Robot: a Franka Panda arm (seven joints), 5 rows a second.
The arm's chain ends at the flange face. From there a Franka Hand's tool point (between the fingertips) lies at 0.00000 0.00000 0.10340 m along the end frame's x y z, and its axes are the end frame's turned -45 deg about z.
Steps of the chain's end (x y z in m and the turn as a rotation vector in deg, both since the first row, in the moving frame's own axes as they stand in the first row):
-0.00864, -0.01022, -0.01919, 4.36, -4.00, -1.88
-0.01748, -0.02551, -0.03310, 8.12, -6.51, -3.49
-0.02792, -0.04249, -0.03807, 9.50, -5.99, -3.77
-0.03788, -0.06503, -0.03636, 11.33, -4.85, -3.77
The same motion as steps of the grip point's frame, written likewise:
0.00140, -0.02399, -0.01974, 5.91, 0.25, -1.88
0.00715, -0.04902, -0.03480, 10.34, 1.14, -3.49
0.01410, -0.06956, -0.04005, 10.95, 2.48, -3.77
0.02672, -0.09351, -0.03874, 11.44, 4.58, -3.77

